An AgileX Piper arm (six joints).
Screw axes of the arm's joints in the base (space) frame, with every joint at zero. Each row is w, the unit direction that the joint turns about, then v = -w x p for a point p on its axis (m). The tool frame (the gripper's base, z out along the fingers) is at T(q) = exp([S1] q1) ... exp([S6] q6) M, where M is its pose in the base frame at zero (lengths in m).
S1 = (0, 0, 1, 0.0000, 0.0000, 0.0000)
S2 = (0, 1, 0, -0.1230, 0.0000, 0.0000)
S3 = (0, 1, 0, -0.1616, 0.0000, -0.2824)
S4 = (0.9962, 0, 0.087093, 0.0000, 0.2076, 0.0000)
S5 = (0, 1, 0, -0.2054, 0.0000, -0.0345)
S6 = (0.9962, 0, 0.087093, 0.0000, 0.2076, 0.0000)
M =
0.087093 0 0.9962 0.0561
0 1 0 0.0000
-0.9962 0 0.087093 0.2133
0 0 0 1
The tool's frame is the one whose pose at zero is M.
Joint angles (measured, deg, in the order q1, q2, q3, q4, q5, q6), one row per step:
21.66, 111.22, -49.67, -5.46, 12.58, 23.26
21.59, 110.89, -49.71, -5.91, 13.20, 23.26
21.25, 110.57, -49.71, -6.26, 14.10, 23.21
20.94, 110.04, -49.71, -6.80, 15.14, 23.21
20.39, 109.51, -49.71, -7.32, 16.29, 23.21
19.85, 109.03, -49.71, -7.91, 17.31, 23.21
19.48, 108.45, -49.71, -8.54, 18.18, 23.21
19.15, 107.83, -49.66, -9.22, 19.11, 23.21
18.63, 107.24, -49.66, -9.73, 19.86, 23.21
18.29, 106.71, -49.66, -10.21, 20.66, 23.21
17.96, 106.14, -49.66, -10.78, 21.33, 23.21
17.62, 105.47, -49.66, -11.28, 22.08, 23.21
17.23, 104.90, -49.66, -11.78, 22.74, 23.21
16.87, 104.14, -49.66, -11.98, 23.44, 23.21
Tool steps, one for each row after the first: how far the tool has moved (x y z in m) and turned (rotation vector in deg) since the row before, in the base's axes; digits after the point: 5 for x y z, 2 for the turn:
-0.00025, -0.00080, 0.00168, -0.37, 0.12, 0.27
-0.00028, -0.00249, 0.00134, -0.48, 0.43, -0.06
-0.00041, -0.00247, 0.00247, -0.56, 0.32, 0.07
-0.00013, -0.00384, 0.00242, -0.60, 0.43, -0.20
-0.00004, -0.00375, 0.00221, -0.61, 0.34, -0.14
-0.00015, -0.00278, 0.00285, -0.54, 0.11, 0.07
-0.00054, -0.00273, 0.00288, -0.61, 0.16, 0.13
0.00016, -0.00348, 0.00296, -0.43, 0.01, -0.19
-0.00028, -0.00257, 0.00260, -0.46, 0.12, -0.04
-0.00012, -0.00249, 0.00288, -0.45, -0.06, 0.04
-0.00026, -0.00258, 0.00339, -0.43, -0.07, -0.04
-0.00012, -0.00280, 0.00288, -0.42, -0.05, -0.09
-0.00035, -0.00252, 0.00387, -0.21, -0.14, -0.30

